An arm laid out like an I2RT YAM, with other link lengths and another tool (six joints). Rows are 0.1 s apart.
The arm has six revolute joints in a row. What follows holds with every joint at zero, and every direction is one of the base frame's. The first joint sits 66 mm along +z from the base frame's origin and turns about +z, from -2.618 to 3.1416 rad. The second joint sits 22.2 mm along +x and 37.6 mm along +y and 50.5 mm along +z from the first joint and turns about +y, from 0 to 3.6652 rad. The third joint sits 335.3 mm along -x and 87.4 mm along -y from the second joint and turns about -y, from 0 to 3.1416 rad. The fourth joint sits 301.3 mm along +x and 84.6 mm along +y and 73.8 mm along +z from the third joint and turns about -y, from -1.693 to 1.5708 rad. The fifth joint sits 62.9 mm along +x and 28.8 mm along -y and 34.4 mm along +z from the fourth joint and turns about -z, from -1.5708 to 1.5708 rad. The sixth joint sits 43.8 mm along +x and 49.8 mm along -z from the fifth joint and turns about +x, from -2.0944 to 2.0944 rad. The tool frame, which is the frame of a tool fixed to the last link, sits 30 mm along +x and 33 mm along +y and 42 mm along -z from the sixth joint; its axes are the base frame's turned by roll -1.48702, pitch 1.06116 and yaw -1.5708 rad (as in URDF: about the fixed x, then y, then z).
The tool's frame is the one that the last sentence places.
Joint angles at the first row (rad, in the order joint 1, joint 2, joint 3, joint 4, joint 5, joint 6):
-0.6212, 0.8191, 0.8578, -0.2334, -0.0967, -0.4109
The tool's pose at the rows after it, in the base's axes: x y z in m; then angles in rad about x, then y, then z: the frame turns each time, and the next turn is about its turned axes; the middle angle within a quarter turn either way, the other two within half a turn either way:
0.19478 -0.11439 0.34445 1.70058 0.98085 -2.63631
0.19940 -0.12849 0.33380 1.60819 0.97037 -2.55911
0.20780 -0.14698 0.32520 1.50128 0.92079 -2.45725
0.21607 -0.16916 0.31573 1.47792 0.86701 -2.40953
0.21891 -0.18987 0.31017 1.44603 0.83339 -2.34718
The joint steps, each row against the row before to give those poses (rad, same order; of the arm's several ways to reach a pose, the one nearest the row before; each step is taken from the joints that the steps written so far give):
-0.0184, 0.0153, -0.0507, 0.1196, -0.0045, -0.0461
-0.0460, 0.0154, -0.0521, 0.1181, -0.0321, -0.0002
-0.0368, 0.0381, -0.0445, 0.1472, 0.0105, 0.0214
-0.0460, 0.0676, -0.0171, 0.1044, 0.0047, 0.0337
-0.0598, 0.0552, -0.0092, 0.0906, -0.0306, 0.0429

